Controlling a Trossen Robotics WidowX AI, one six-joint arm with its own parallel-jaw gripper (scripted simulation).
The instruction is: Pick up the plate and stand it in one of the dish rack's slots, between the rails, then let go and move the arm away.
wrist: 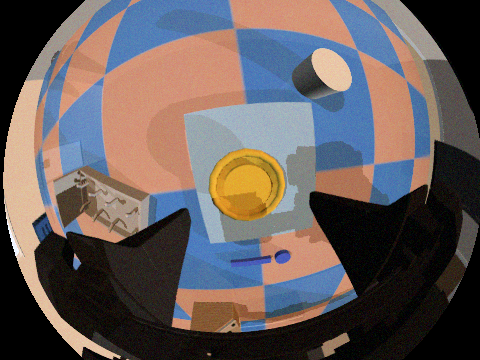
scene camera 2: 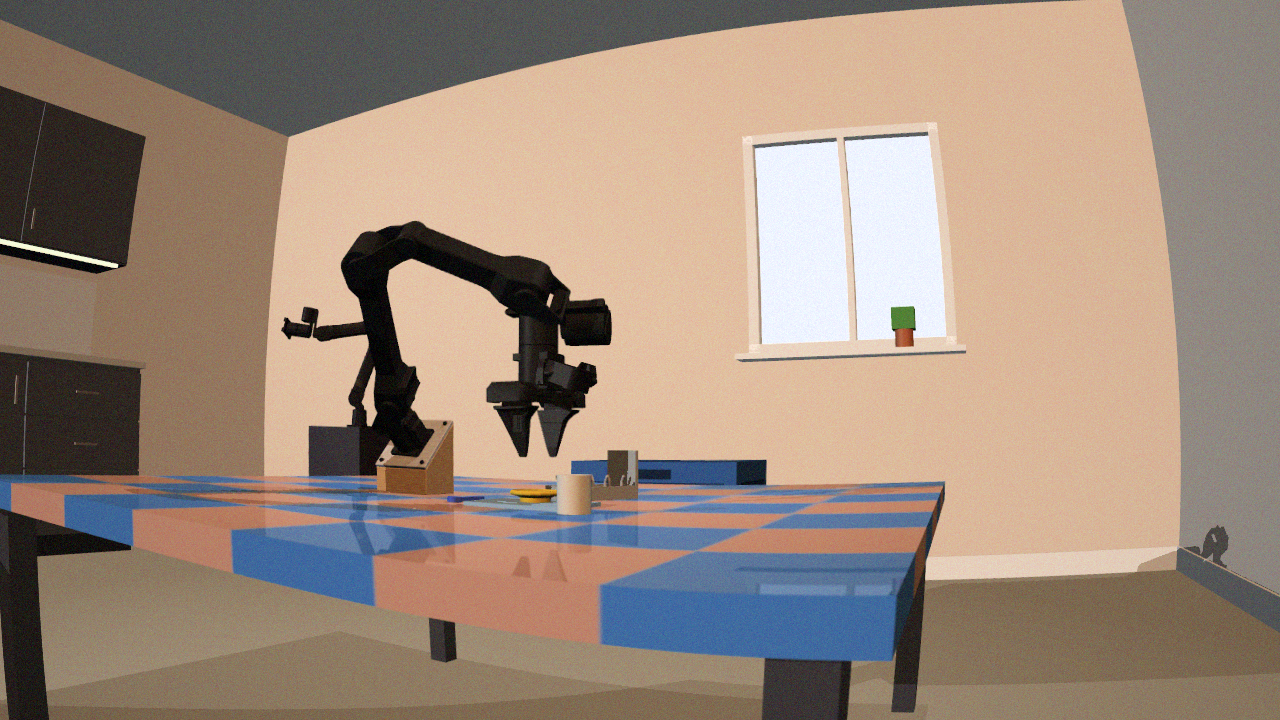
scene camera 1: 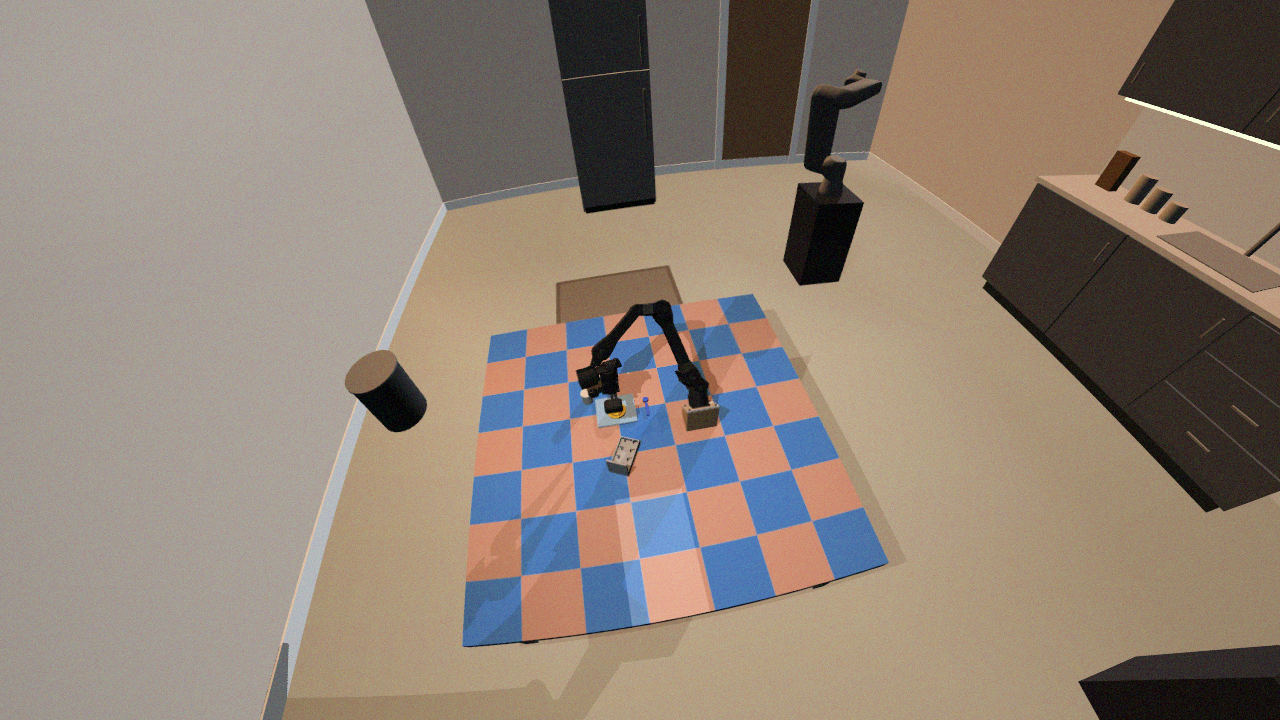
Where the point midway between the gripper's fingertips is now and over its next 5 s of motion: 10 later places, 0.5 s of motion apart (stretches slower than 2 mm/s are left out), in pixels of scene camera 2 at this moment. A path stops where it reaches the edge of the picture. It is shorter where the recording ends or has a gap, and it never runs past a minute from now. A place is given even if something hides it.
My gripper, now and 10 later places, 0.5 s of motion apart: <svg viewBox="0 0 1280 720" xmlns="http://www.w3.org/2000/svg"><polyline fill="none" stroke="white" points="538,457 538,471 537,488 536,499 538,482 546,433 547,392 550,380 544,392 541,416 541,433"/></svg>
